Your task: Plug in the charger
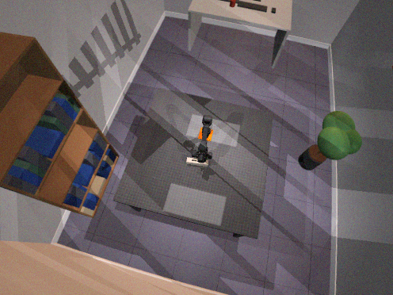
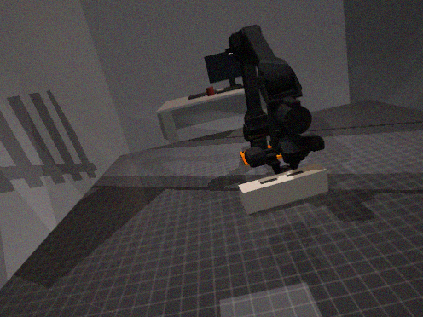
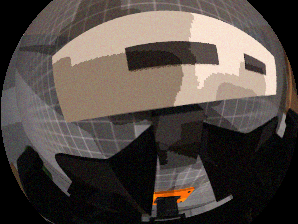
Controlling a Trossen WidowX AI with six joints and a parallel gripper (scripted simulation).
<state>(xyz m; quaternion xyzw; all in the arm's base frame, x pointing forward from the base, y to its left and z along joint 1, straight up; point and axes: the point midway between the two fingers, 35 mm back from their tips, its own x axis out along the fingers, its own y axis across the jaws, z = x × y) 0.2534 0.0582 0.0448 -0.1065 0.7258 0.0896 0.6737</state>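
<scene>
Right now my gripper tip is 20 mm short of the charger, 10 mm to the right of it and 10 mm below it.
</scene>
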